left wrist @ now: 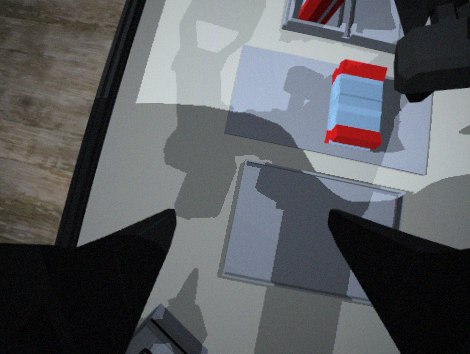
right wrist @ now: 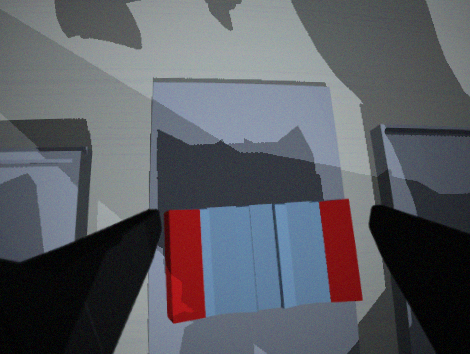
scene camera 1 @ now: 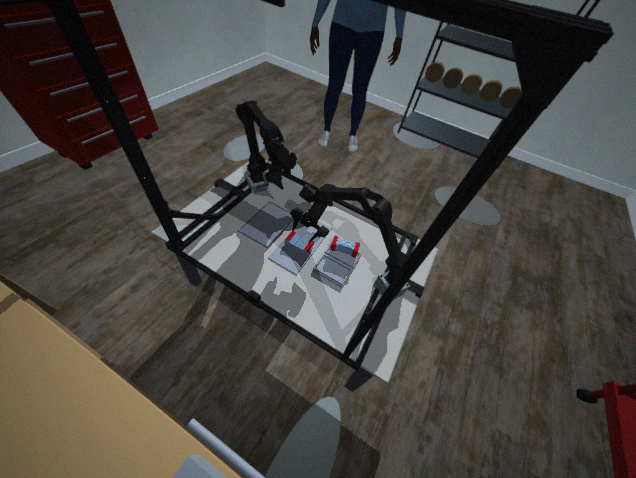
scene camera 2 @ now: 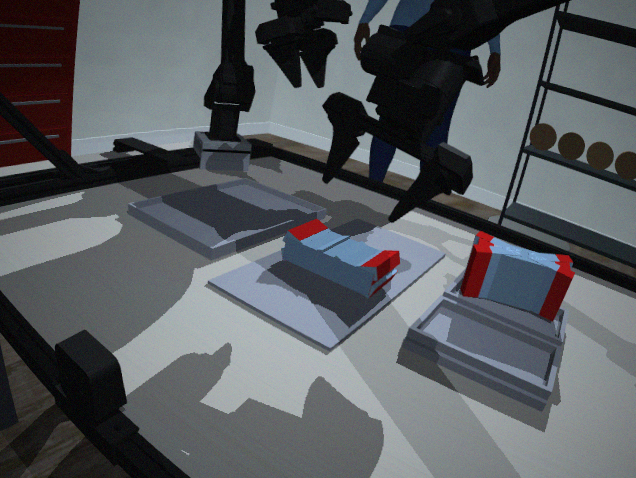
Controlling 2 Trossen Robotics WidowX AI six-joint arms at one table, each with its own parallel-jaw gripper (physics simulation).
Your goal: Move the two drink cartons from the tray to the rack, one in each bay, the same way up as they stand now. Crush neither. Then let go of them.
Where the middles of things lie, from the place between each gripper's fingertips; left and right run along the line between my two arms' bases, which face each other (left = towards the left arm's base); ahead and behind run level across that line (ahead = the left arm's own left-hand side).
Scene:
Now: the flat grey mat (scene camera 2: 324,312) 4 cm ahead of my right hand, 2 cm to the left of it and 10 cm below it. From my right hand the other things lie so: shallow grey tray (scene camera 1: 271,220): 22 cm to the left, 10 cm below.
I see my left gripper 120 mm past the shallow grey tray, 10 mm to the left of it and 190 mm above it. Also, from my left hand: flat grey mat (80 mm behind, 210 mm to the right, 200 mm below).

